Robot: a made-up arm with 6 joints. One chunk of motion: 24 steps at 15 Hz.
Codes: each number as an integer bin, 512 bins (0 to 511) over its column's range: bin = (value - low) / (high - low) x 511, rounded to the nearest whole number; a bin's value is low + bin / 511 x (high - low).
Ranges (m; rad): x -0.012..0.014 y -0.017..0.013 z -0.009..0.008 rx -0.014..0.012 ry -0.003..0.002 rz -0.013..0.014
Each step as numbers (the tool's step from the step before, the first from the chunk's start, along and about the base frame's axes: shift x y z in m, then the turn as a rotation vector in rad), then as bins.
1 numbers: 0.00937 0.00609 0.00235 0.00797 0.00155 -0.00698
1 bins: 420 393 341 432 465 114
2 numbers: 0.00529 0.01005 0.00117 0.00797 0.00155 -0.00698
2 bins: 340 461 306 432 465 114
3 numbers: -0.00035 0.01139 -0.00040 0.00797 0.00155 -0.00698
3 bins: 229 484 259 432 465 114
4 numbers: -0.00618 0.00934 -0.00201 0.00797 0.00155 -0.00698
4 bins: 114 449 210 432 465 114
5 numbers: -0.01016 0.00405 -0.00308 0.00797 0.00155 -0.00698
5 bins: 36 359 178 432 465 114
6 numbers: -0.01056 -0.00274 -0.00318 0.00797 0.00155 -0.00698
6 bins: 28 243 175 432 465 114
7 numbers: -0.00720 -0.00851 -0.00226 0.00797 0.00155 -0.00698
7 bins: 94 145 203 432 465 114
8 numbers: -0.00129 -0.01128 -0.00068 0.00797 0.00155 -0.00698
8 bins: 210 97 250 432 465 114
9 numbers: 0.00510 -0.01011 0.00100 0.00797 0.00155 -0.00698
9 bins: 336 117 301 432 465 114
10 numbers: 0.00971 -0.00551 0.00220 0.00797 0.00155 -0.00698
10 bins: 427 196 337 432 465 114
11 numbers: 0.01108 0.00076 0.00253 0.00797 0.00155 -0.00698
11 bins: 454 303 347 432 465 114
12 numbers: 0.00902 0.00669 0.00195 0.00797 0.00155 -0.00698
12 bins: 413 404 329 432 465 114
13 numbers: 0.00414 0.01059 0.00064 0.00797 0.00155 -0.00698
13 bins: 317 470 290 432 465 114
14 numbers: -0.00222 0.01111 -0.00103 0.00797 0.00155 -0.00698
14 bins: 192 479 240 432 465 114
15 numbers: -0.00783 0.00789 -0.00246 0.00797 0.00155 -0.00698
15 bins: 82 424 197 432 465 114
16 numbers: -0.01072 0.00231 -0.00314 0.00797 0.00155 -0.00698
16 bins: 25 329 176 432 465 114
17 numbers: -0.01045 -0.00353 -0.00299 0.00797 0.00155 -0.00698
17 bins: 30 229 181 432 465 114
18 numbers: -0.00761 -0.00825 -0.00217 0.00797 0.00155 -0.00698
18 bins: 86 149 205 432 465 114
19 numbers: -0.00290 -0.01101 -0.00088 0.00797 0.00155 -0.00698
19 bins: 179 102 244 432 465 114
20 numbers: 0.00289 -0.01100 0.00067 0.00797 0.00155 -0.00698
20 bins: 293 102 291 432 465 114
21 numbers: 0.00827 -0.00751 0.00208 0.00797 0.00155 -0.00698
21 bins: 398 162 333 432 465 114
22 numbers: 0.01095 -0.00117 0.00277 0.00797 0.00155 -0.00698
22 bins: 451 270 354 432 465 114
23 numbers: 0.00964 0.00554 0.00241 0.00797 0.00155 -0.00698
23 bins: 425 384 343 432 465 114
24 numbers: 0.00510 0.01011 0.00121 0.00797 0.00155 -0.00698
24 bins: 336 462 307 432 465 114
